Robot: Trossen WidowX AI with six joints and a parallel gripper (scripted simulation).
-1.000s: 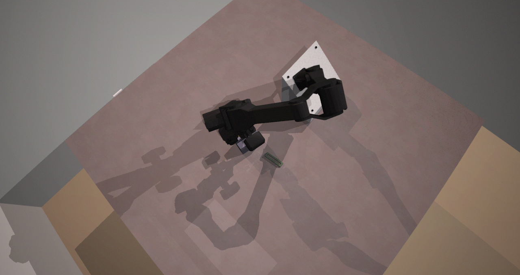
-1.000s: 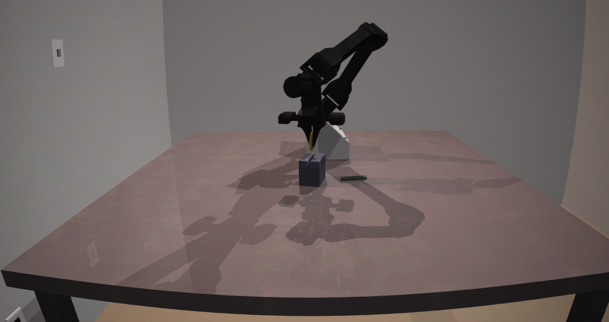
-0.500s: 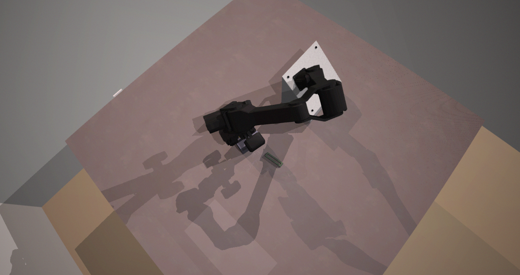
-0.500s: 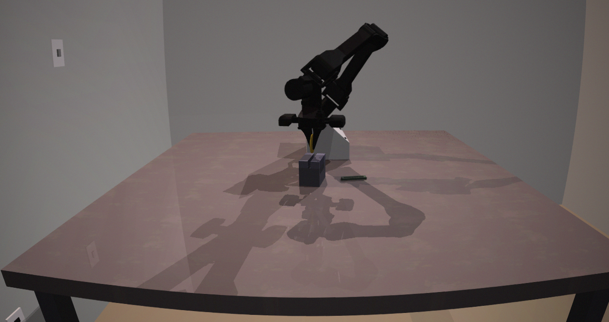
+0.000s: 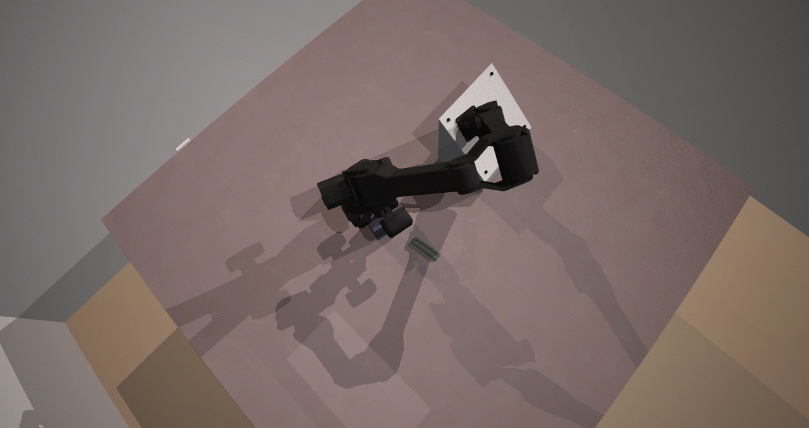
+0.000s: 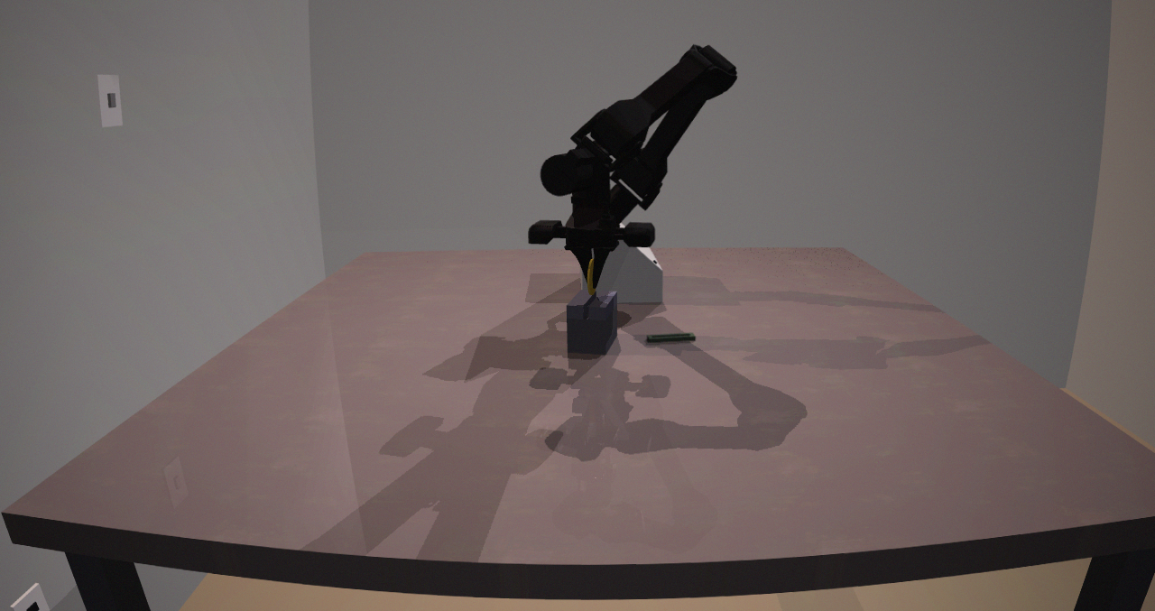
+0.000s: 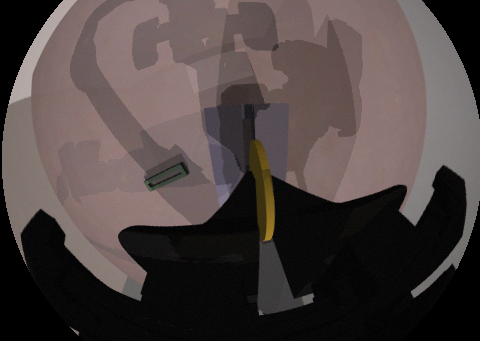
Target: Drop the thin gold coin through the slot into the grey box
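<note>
The gold coin is 2 cm above my gripper tip.
</note>
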